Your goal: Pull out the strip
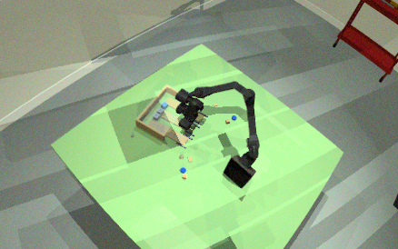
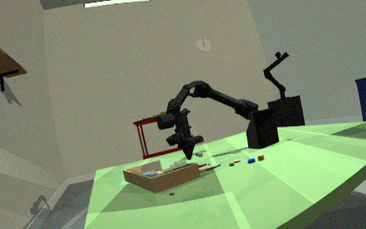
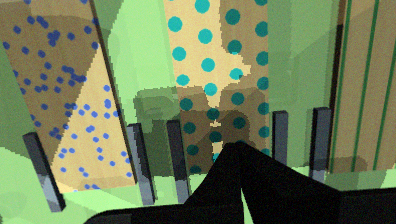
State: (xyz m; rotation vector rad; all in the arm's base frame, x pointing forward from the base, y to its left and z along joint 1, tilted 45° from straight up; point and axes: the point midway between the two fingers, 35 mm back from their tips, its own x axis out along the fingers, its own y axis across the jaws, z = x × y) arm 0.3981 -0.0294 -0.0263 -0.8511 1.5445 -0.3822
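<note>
Right now my gripper tip is 120 mm to the right of the blue-speckled strip, 50 mm short of it and 40 mm above it.
</note>
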